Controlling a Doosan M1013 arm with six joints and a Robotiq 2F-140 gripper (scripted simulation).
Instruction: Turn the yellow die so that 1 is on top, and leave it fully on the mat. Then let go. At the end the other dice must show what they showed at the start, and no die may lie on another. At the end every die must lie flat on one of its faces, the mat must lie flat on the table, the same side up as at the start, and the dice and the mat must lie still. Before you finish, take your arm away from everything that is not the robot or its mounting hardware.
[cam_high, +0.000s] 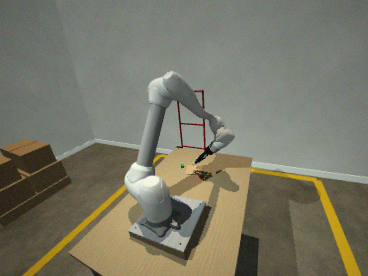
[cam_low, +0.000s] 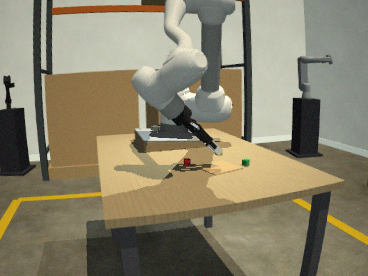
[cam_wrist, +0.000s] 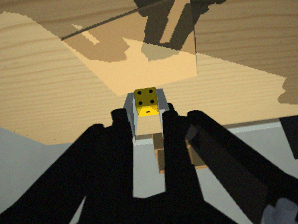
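My gripper is now 1 cm past the tan mat, 2 cm to the right of it and 9 cm above it. Round my hand: green die: 2 cm behind, 14 cm to the left, 8 cm below; then yellow die: 1 cm behind, 2 cm to the left, 2 cm below; then red die: 7 cm behind, 10 cm to the right, 8 cm below.
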